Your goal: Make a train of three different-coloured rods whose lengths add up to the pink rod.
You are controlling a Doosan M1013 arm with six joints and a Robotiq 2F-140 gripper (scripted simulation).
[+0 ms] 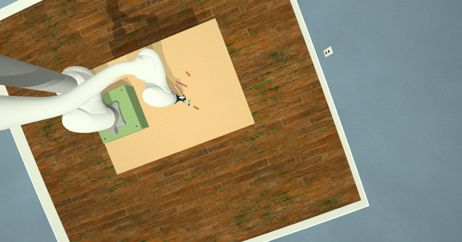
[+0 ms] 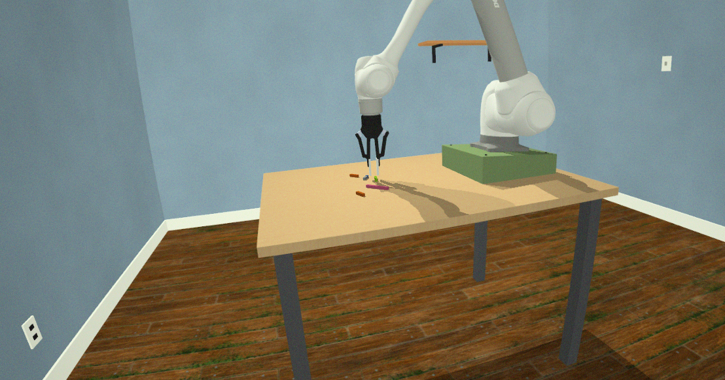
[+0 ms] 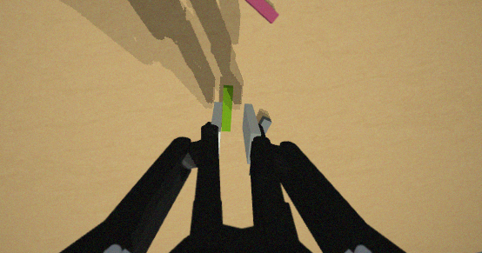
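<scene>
Right now the lime rod is 1 cm behind my hand and 5 cm below it. Also, from my hand: blue rod (2 cm ahead, 5 cm to the right, 5 cm below); then grey rod (3 cm ahead, 3 cm to the right, 5 cm below); then pink rod (1 cm ahead, 12 cm to the left, 5 cm below).
</scene>
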